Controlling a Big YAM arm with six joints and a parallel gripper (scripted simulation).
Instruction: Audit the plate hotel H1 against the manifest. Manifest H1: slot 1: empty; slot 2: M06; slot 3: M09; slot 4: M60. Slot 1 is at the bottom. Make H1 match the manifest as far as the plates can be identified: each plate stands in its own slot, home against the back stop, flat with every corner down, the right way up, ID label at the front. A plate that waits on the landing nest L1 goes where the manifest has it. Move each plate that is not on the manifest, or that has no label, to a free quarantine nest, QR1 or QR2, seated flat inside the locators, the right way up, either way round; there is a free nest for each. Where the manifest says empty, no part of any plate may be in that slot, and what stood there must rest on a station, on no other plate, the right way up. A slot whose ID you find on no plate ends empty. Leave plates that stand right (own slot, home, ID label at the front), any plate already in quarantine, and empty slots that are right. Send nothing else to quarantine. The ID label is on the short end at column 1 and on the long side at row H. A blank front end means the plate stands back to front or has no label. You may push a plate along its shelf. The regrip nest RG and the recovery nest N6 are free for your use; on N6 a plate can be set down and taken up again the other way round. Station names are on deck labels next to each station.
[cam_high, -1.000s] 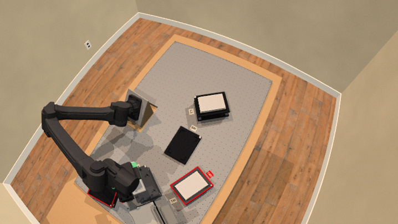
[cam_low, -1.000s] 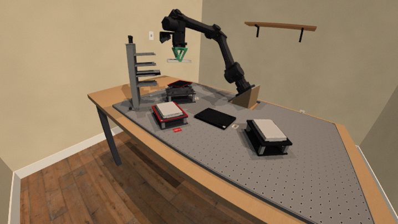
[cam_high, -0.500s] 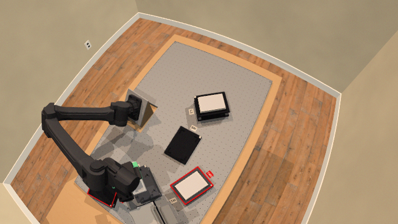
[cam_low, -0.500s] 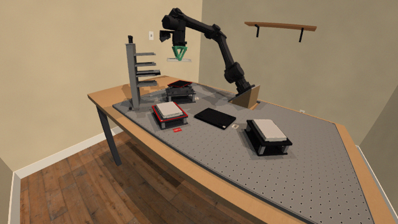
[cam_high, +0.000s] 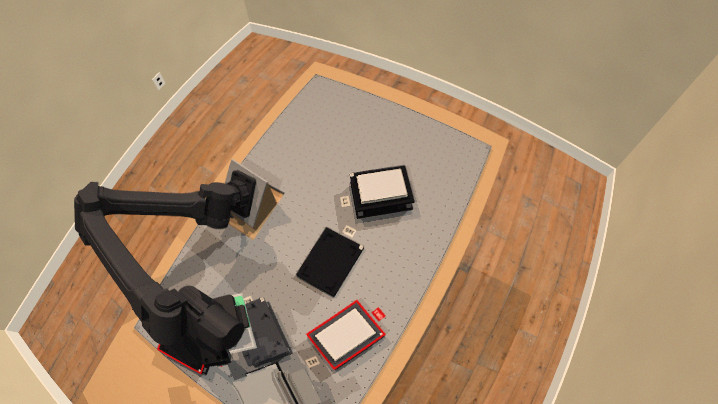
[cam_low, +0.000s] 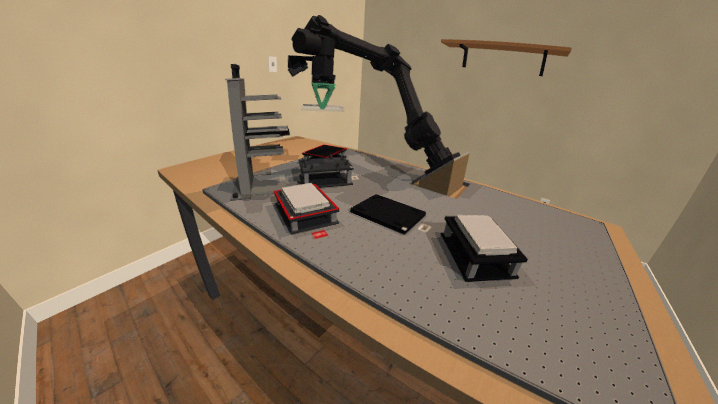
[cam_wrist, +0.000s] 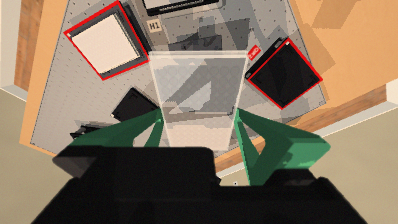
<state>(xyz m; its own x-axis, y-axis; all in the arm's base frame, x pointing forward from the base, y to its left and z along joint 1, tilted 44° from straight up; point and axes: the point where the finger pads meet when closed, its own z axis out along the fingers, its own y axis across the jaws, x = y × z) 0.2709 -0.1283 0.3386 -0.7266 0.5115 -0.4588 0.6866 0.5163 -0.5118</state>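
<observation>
The red-edged quarantine nest is 17 cm behind my hand, 15 cm to the right of it and 21 cm below it. From my hand the other things lie so: plate hotel H1: 21 cm ahead, 14 cm to the right, 8 cm below; then dark plate: 14 cm ahead, 9 cm to the right, 7 cm below; then grey regrip nest: 1 cm to the left, 19 cm below.
</observation>
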